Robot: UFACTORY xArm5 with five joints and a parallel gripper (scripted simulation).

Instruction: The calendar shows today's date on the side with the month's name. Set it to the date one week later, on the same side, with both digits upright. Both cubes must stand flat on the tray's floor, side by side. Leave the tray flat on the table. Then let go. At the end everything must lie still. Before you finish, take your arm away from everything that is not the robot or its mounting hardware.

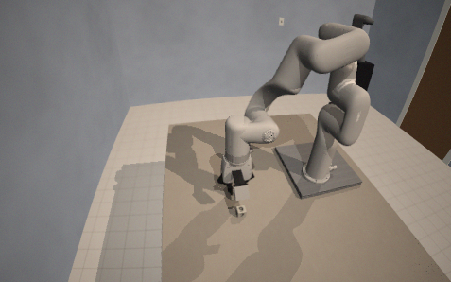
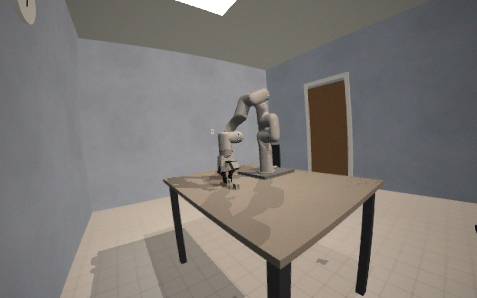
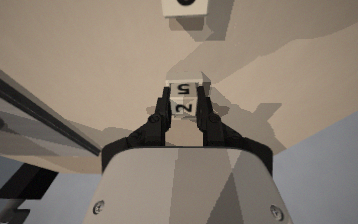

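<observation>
The calendar tray is 2 cm to the right of my hand and 3 cm below it.
</observation>
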